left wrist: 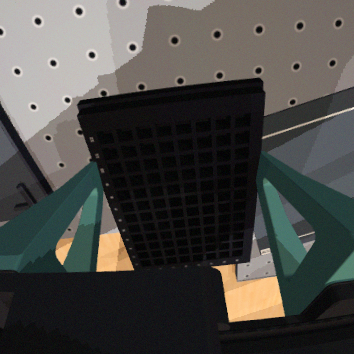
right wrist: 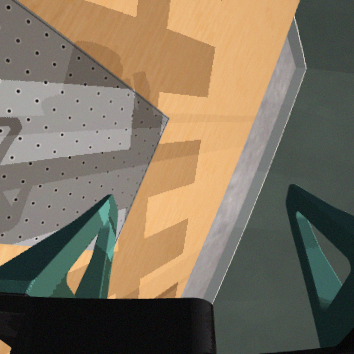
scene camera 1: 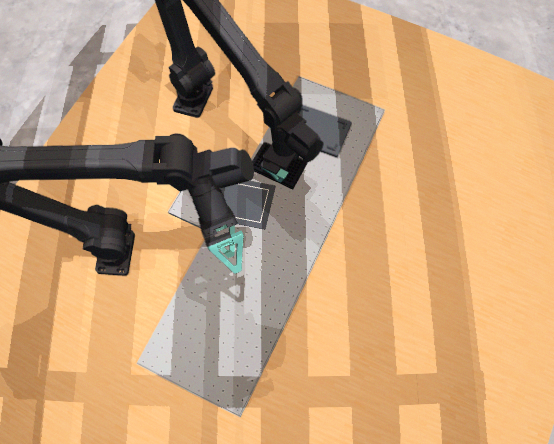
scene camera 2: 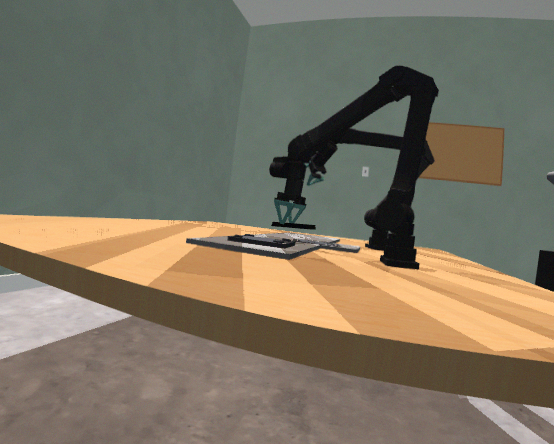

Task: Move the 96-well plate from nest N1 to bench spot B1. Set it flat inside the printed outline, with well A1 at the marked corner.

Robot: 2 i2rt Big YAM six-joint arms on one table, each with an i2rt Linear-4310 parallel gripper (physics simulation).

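Seen in the pictures: left gripper, between the fingertips: (left wrist: 178,163) (scene camera 1: 287,168) (scene camera 2: 286,224); right gripper, between the fingertips: (right wrist: 200,197) (scene camera 1: 234,264) (scene camera 2: 305,177); left arm's base, origin of its link: (scene camera 1: 193,99) (scene camera 2: 398,264); right arm's base, origin of its link: (scene camera 1: 116,253) (scene camera 2: 378,249).
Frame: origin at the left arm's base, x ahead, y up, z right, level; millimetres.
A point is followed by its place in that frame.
My left gripper (scene camera 1: 280,173) @(x 340, y 69, z 180 mm) (scene camera 2: 289,214) @(x 340, y 69, z 180 mm) (left wrist: 178,163) @(x 340, y 69, z 180 mm) is shut on the black 96-well plate (scene camera 1: 296,175) @(x 368, y 73, z 194 mm) (scene camera 2: 293,225) @(x 311, y 69, z 133 mm) (left wrist: 175,204) @(x 316, y 74, z 171 mm), gripping its two long sides. It holds the plate level, a little above the grey perforated board (scene camera 1: 266,308) @(x 395, y 13, z 529 mm) (left wrist: 246,46) @(x 372, y 13, z 234 mm) (right wrist: 70,140) @(x 325, y 13, z 605 mm), between the empty dark nest N1 (scene camera 1: 330,132) @(x 414, y 25, z 10 mm) and bench spot B1. B1's white printed outline (scene camera 1: 268,204) @(x 317, y 15, z 266 mm) (left wrist: 309,121) @(x 308, y 15, z 273 mm) lies just beside the plate. My right gripper (scene camera 1: 228,251) @(x 333, y 278, z 524 mm) (scene camera 2: 315,178) @(x 333, y 278, z 524 mm) (right wrist: 200,197) @(x 333, y 278, z 524 mm) is open and empty. It hangs high over the board, near B1.
The board lies on a wooden table (scene camera 1: 407,220) @(x 676, y 0, z 194 mm) (scene camera 2: 187,282) @(x 354, y 0, z -491 mm). The two arm bases (scene camera 1: 191,94) @(x 15, y 65, z 29 mm) (scene camera 1: 112,251) @(x 35, y 148, z 542 mm) stand at the table's left side in scene camera 1. The right arm's forearm (scene camera 1: 214,207) crosses over B1's left part.
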